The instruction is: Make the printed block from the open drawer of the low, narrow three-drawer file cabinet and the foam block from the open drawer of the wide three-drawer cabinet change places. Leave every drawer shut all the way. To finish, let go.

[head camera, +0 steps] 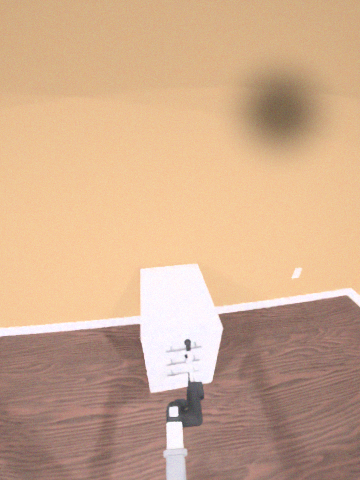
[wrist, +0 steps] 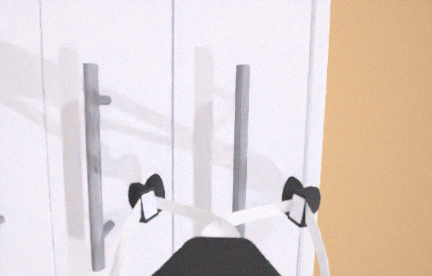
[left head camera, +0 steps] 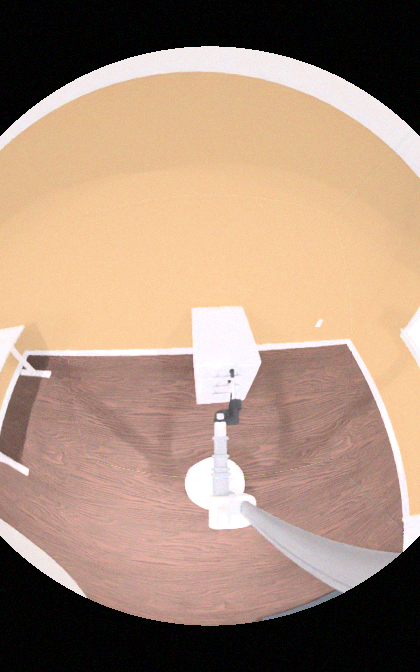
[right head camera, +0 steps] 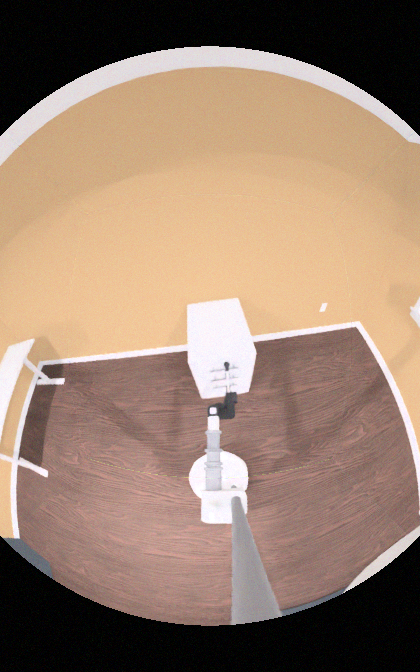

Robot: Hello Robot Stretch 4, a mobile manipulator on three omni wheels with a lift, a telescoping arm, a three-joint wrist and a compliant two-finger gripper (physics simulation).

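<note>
A white three-drawer cabinet [head camera: 172, 300] [left head camera: 220, 332] [right head camera: 215, 325] [wrist: 280, 30] stands against the wall, all its drawer fronts flush. Whether it is the narrow or the wide cabinet I cannot tell. My gripper [head camera: 187, 350] [left head camera: 230, 377] [right head camera: 227, 369] [wrist: 223, 190] is open and empty in front of its upper drawers. In the wrist view, which is turned sideways, the top drawer's bar handle [wrist: 241, 125] runs between the spread fingertips, and the middle drawer's handle [wrist: 93, 135] is left of them. The printed block and the foam block do not show.
A white piece of furniture with legs [left head camera: 7, 340] [right head camera: 12, 370] stands at the left edge. Part of another white object [left head camera: 414, 332] shows at the right edge. The round white base [left head camera: 195, 482] [right head camera: 197, 475] is on the wood floor, with the arm extended toward the cabinet.
</note>
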